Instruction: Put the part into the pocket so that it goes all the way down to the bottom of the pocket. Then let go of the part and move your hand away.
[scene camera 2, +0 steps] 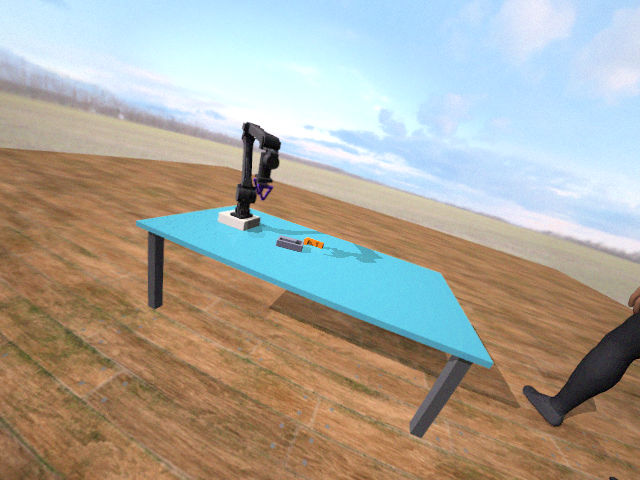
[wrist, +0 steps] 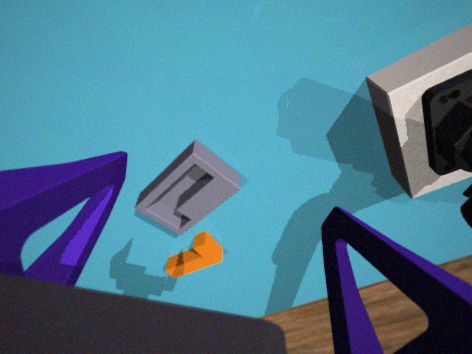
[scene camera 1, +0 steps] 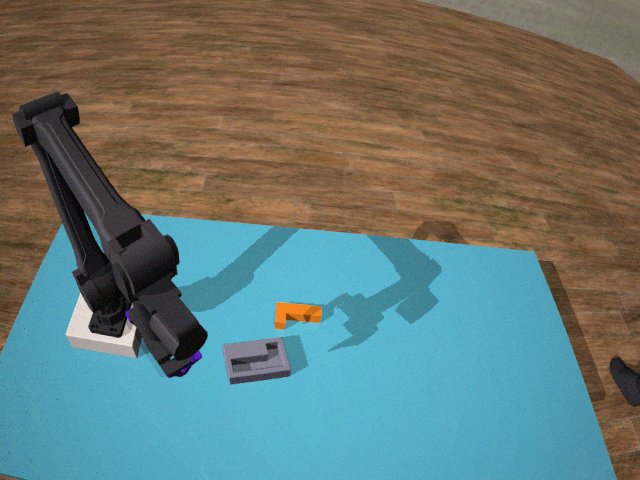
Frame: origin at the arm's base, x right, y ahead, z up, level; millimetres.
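Seen in the pictures: gripper, between the fingertips: (scene camera 2: 260,197) (wrist: 233,192) (scene camera 1: 168,353); arm's base, origin of its link: (scene camera 2: 241,216) (wrist: 465,118) (scene camera 1: 111,314).
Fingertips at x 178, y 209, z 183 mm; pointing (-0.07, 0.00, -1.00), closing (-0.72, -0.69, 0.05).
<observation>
Offsets run from my fingertips to a thing's top centre. Level surfaces: height alone.
The orange L-shaped part {dx -273, dy +241, dz -210 mm} (scene camera 1: 290,308) (scene camera 2: 313,242) (wrist: 209,251) lies flat on the blue table, outside the pocket. The grey block {dx -136, dy +150, dz -204 mm} (scene camera 1: 258,377) (scene camera 2: 289,246) (wrist: 220,164) with the pocket rests beside it, a small gap apart. Its pocket is L-shaped and holds no part. My gripper (scene camera 2: 261,194) (wrist: 233,192) is open, with its purple fingers wide apart and nothing between them. It hangs high above the table, near the arm's base and off to the side of the block and the part. In scene camera 1 the wrist hides much of the fingers.
The arm's white base (scene camera 1: 100,346) (scene camera 2: 237,221) (wrist: 425,62) stands on the blue table {dz -240 mm} (scene camera 1: 413,413) (scene camera 2: 361,294) (wrist: 150,60) near one end. Arm shadows cross the table and part of the orange piece. A person's dark leg (scene camera 2: 594,372) shows on the floor beyond the table's far end.
</observation>
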